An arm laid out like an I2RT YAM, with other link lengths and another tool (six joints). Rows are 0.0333 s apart.
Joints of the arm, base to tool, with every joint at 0 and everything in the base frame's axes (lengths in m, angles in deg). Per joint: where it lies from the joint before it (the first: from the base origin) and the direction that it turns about. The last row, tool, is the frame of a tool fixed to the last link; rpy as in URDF.
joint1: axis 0 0 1 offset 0 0 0.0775
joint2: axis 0 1 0 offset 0.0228 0.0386 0.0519
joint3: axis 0 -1 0 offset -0.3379 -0.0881 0
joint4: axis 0 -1 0 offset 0.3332 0.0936 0.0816
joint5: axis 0 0 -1 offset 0.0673 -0.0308 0.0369
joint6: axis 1 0 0 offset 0.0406 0 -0.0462
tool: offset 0.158 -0.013 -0.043 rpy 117.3 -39.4 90
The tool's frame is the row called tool.
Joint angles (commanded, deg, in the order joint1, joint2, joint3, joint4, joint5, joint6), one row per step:
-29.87 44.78 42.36 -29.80 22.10 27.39
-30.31 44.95 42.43 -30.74 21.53 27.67
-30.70 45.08 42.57 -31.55 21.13 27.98
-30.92 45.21 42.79 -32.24 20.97 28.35
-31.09 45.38 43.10 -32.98 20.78 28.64
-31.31 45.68 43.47 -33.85 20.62 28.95
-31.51 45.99 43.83 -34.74 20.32 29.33
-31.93 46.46 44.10 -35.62 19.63 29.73
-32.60 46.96 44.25 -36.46 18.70 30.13
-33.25 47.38 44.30 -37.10 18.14 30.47
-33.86 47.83 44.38 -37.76 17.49 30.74
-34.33 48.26 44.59 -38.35 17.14 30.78
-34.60 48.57 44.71 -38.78 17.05 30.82
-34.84 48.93 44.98 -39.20 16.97 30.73
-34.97 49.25 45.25 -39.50 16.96 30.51
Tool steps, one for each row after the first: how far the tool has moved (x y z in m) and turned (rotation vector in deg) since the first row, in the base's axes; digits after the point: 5 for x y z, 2 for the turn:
-0.00209 0.00089 -0.00361 0.93 0.55 -0.10
-0.00403 0.00142 -0.00582 1.67 0.90 -0.32
-0.00548 0.00185 -0.00676 2.24 1.11 -0.60
-0.00665 0.00249 -0.00723 2.78 1.36 -0.77
-0.00811 0.00291 -0.00817 3.42 1.78 -1.03
-0.00919 0.00383 -0.00936 4.18 2.14 -1.20
-0.00996 0.00477 -0.01229 5.28 2.58 -1.29
-0.01111 0.00541 -0.01640 6.59 3.01 -1.46
-0.01291 0.00511 -0.02015 7.59 3.43 -1.89
-0.01440 0.00518 -0.02383 8.63 3.87 -2.17
-0.01585 0.00471 -0.02588 9.30 4.38 -2.42
-0.01715 0.00433 -0.02754 9.71 4.82 -2.67
-0.01803 0.00369 -0.02809 10.01 5.27 -2.82
-0.01847 0.00303 -0.02809 10.11 5.69 -2.83

